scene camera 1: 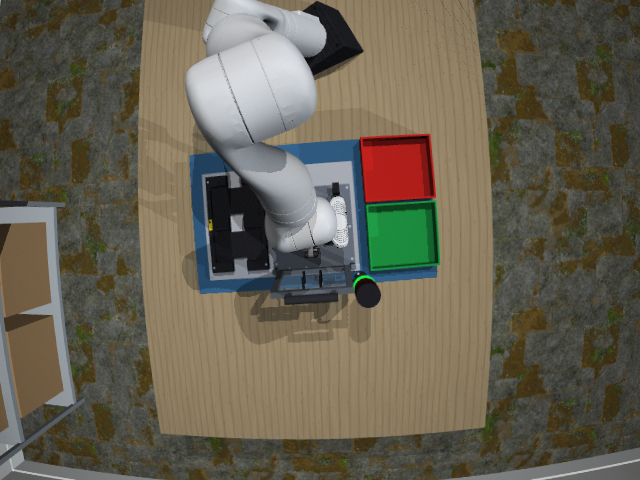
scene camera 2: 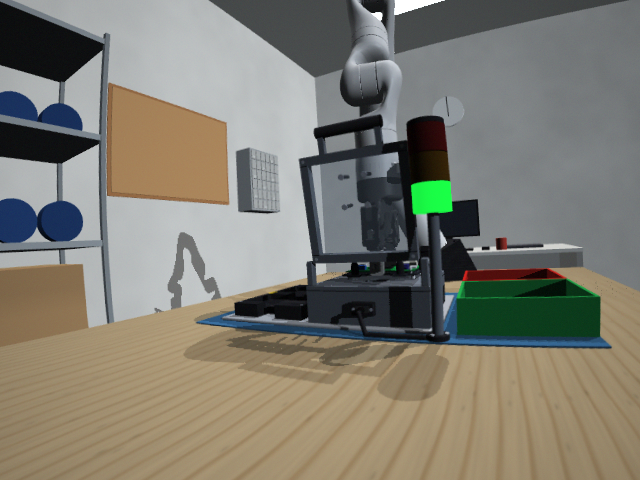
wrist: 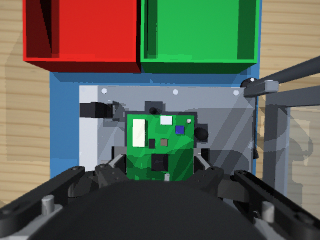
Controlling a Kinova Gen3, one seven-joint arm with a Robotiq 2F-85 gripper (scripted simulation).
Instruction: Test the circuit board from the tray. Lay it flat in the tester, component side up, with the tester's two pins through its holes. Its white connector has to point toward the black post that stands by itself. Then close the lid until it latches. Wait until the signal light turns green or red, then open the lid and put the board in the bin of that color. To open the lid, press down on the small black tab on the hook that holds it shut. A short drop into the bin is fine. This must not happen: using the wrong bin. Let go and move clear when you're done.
I see my gripper (wrist: 159, 163), a green bin (scene camera 2: 519, 307), a green circuit board (wrist: 159, 147), a red bin (scene camera 1: 399, 167) and a clear lid (scene camera 2: 358, 202).
The green bin is seen too in scene camera 1 (scene camera 1: 401, 235). The red bin is seen too in scene camera 2 (scene camera 2: 512, 274). The clear lid is seen too in scene camera 1 (scene camera 1: 332, 279).
